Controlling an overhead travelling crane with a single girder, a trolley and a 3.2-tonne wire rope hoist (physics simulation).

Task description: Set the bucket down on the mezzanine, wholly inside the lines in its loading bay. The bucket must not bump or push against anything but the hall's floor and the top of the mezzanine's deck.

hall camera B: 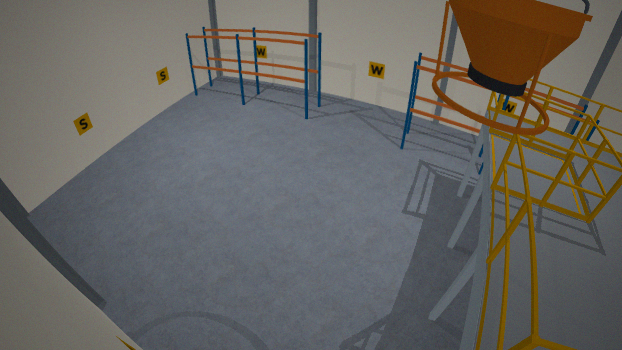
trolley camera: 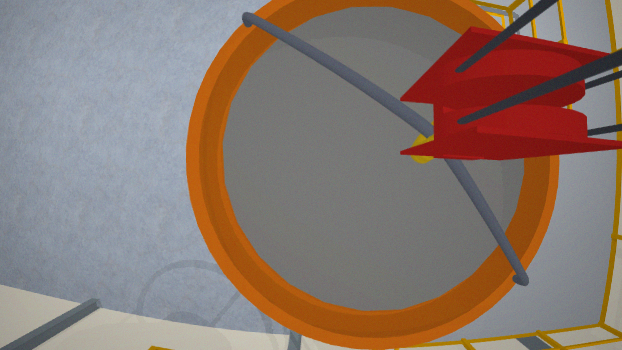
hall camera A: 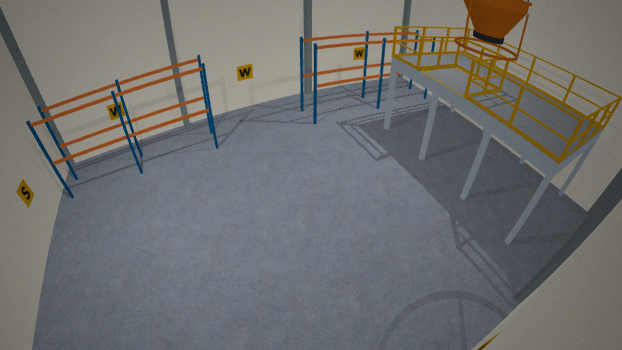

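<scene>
The orange bucket (hall camera A: 495, 21) (hall camera B: 515, 42) (trolley camera: 210, 175) hangs upright in the air, with its black outlet and round foot ring below. The yellow hook (trolley camera: 422, 152) under the red hook block (trolley camera: 505, 147) holds the bucket's grey bail. The mezzanine (hall camera A: 550, 125) (hall camera B: 575, 300) (trolley camera: 575, 225) has a grey deck on pale legs. In the hall views the foot ring overlaps the mezzanine's far part and railings. In the trolley view the deck shows right of the bucket and hall floor left of it; the bucket hides the deck edge between. The loading bay's lines cannot be made out.
Yellow railings (hall camera A: 511, 124) (hall camera B: 527, 200) (trolley camera: 617, 235) edge the mezzanine, with a caged yellow frame partway along its hall side. One blue and orange rack (hall camera A: 127, 134) (hall camera B: 240, 70) stands by the west wall; another rack (hall camera A: 315, 85) (hall camera B: 409, 107) stands nearer the mezzanine.
</scene>
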